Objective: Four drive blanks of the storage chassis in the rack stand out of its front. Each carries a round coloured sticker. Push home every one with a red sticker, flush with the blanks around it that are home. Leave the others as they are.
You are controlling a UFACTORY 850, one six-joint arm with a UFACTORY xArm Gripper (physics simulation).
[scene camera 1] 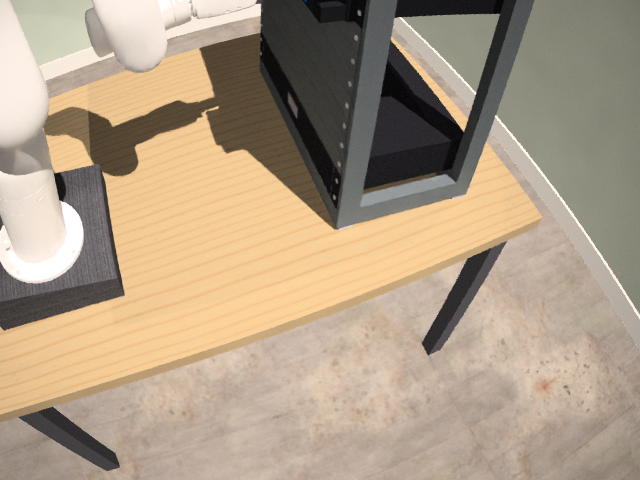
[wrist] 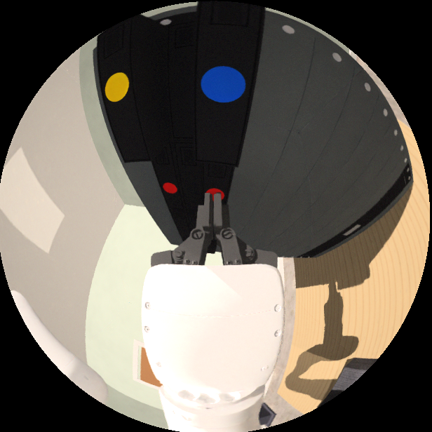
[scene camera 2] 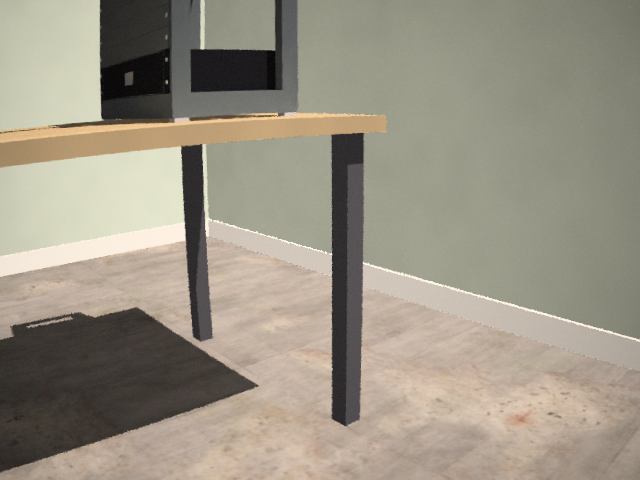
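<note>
In the wrist view, my gripper (wrist: 213, 201) is shut and empty. Its fingertips cover the lower part of the right red sticker (wrist: 215, 191); whether they touch the blank is hard to tell. Another red sticker (wrist: 170, 188) is to the left; how far its blank stands out is unclear. A blank with a blue sticker (wrist: 223, 84) stands out plainly above the right red one. A blank with a yellow sticker (wrist: 117, 87) also stands out, at the upper left. Part of a protruding blank (scene camera 1: 330, 11) shows at the top of scene camera 1. The gripper does not show in either scene view.
The grey rack (scene camera 1: 368, 103) (scene camera 2: 184, 67) stands on the wooden table (scene camera 1: 217, 258) (scene camera 2: 361, 122). Plain dark panels (wrist: 300, 150) lie right of the blanks in the wrist view. The white arm (scene camera 1: 38, 217) stands on a dark base block (scene camera 1: 95, 222).
</note>
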